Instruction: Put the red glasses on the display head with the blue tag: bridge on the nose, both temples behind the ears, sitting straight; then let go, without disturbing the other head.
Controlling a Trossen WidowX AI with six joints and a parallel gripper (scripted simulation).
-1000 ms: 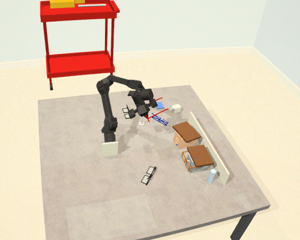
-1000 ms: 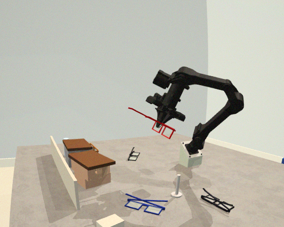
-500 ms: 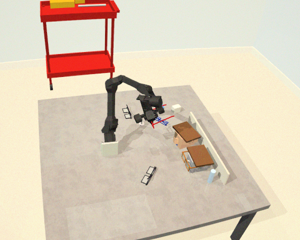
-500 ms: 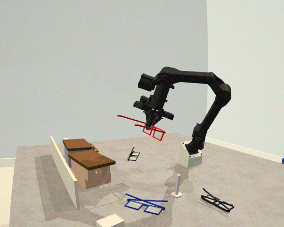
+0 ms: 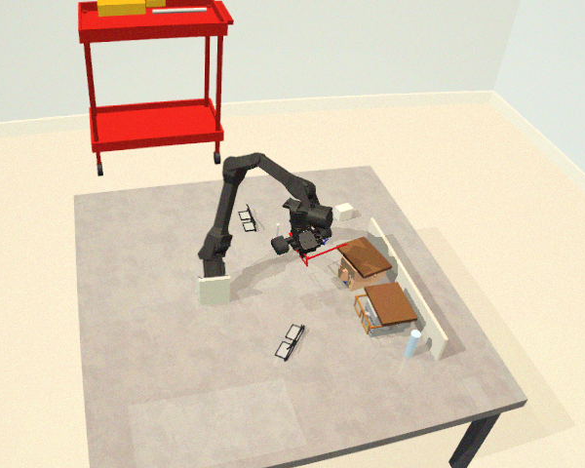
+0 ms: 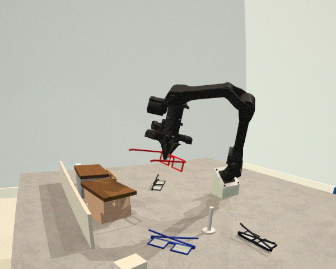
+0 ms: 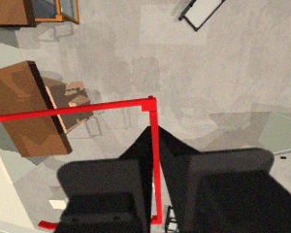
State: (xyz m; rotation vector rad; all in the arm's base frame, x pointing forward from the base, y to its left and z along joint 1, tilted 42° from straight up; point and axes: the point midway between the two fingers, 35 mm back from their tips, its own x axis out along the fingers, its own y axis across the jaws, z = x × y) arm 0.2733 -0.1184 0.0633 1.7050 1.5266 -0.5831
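Right now my gripper tip is 21 cm short of the skin-coloured display head, 12 cm above it and 4 cm to the right of it. Round my gripper tip: pale blue cylinder (31 cm to the right, 28 cm ahead, 12 cm below); then cream board (35 cm ahead, 12 cm below, 6 cm to the right); then white post (28 cm to the left, 15 cm below, 1 cm behind).
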